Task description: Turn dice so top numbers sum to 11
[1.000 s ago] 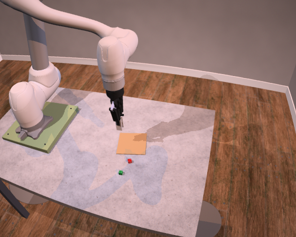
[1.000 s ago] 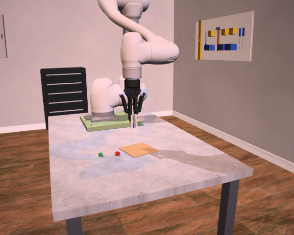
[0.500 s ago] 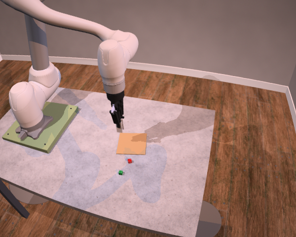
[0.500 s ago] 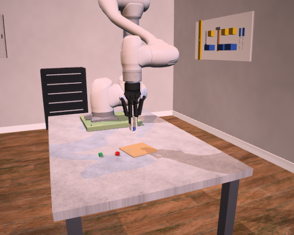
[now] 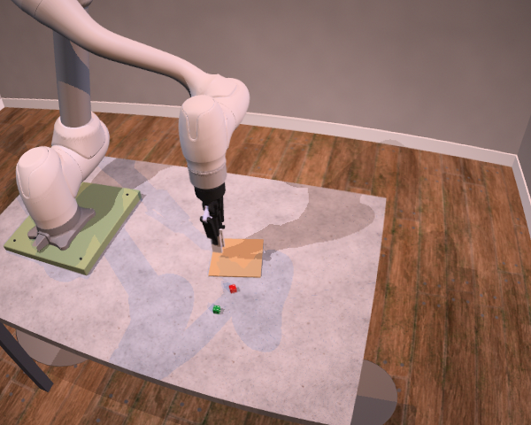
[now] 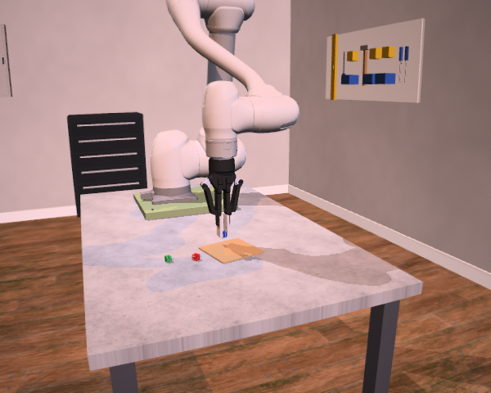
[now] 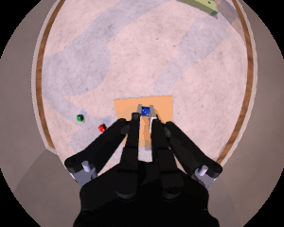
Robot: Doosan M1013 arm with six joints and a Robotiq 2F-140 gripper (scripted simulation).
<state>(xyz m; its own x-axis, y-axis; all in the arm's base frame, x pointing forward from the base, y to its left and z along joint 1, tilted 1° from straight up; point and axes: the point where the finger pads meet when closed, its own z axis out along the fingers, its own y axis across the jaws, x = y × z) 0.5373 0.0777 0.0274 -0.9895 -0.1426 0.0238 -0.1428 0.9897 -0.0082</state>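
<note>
Now: hand 50 mm short of the orange mat, 10 mm to the right of it and 60 mm above it. From my hand the other things lie so: red die (80 mm ahead, 100 mm to the right, 60 mm below); then blue die (30 mm below); then green die (70 mm ahead, 180 mm to the right, 60 mm below).
</note>
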